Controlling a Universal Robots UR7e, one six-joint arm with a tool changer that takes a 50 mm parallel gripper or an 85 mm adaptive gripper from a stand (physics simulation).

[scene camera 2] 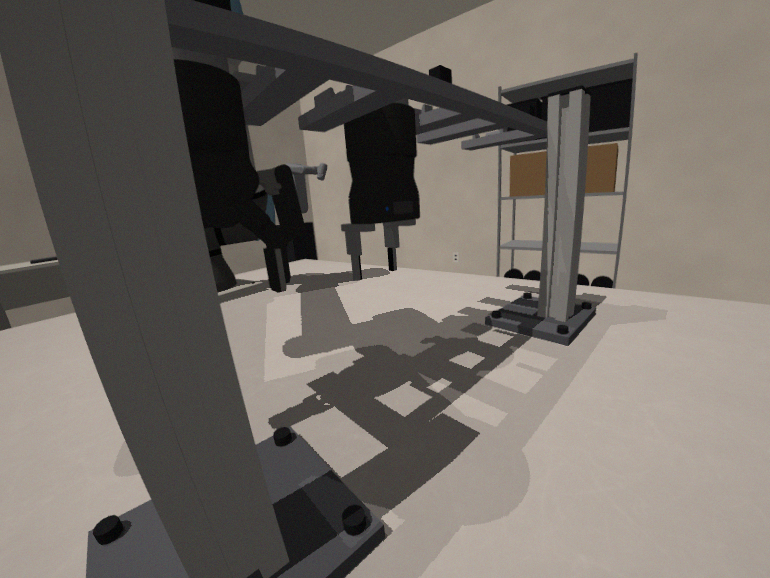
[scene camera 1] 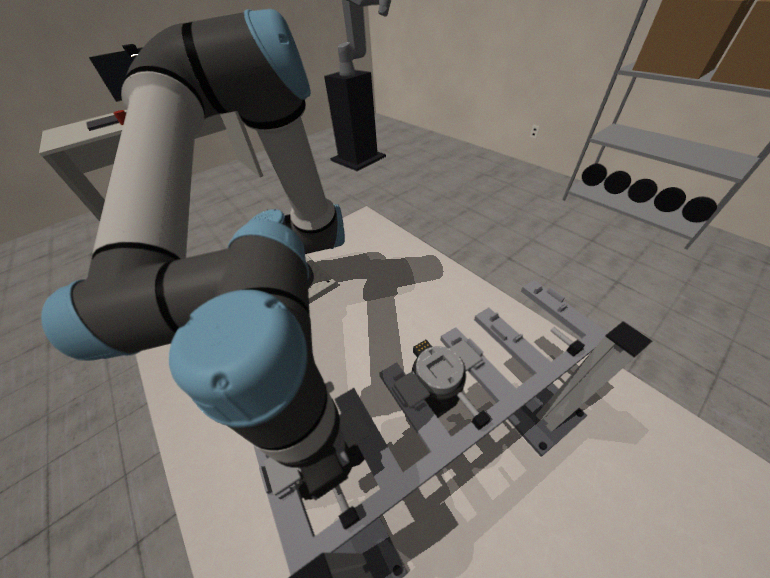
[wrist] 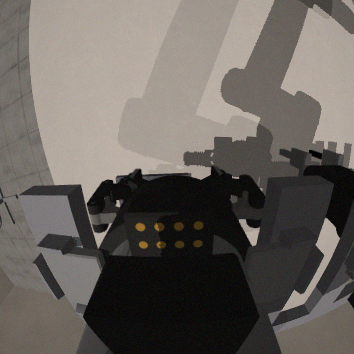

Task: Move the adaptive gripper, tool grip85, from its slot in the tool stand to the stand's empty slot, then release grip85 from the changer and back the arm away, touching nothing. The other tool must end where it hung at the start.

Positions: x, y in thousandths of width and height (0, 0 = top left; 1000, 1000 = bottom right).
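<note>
The robot's scene shows a 50 mm gripper (scene camera 2: 495, 259), and the 50 mm gripper is also visible in scene camera 1 (scene camera 1: 569, 650). A tool stand (wrist: 832, 592) is visible too.
</note>
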